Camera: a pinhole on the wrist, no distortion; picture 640 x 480 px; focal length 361.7 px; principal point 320.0 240.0 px. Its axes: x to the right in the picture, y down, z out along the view. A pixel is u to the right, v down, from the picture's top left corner.
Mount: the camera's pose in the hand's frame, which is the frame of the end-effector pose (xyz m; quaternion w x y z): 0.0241 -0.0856 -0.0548 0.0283 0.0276 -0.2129 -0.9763
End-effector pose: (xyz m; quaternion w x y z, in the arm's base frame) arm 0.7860 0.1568 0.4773 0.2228 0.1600 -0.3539 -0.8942
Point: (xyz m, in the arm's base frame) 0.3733 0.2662 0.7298
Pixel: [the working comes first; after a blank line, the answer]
In the camera's frame: -0.2623 0.1412 0.4471

108 354
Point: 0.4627 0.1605 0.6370
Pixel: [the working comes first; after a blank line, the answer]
In the camera's frame: -0.2474 0.0462 0.3109

32 294
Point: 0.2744 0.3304 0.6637
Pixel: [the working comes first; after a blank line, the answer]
In the camera's frame: -0.3153 0.2636 0.4255

52 464
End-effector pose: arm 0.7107 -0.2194 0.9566 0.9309 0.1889 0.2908 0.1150
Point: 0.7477 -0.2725 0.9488
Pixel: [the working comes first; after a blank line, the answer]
In the camera's frame: 0.0020 0.0076 0.0909

328 270
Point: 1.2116 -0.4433 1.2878
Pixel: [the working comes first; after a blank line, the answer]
In the camera's frame: -0.1667 0.3100 0.5802

216 433
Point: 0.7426 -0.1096 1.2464
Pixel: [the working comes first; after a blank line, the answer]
In the camera's frame: 0.0756 -0.1699 0.3705

394 74
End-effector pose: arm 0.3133 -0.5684 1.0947 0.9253 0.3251 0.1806 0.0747
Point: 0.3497 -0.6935 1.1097
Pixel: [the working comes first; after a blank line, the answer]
In the camera's frame: 0.0205 0.0648 0.1380

374 410
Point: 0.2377 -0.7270 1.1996
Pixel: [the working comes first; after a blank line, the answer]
In the camera's frame: 0.1539 0.0463 0.1983

601 324
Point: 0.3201 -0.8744 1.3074
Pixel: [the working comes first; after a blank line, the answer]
In the camera's frame: 0.1414 0.1717 0.3540

464 415
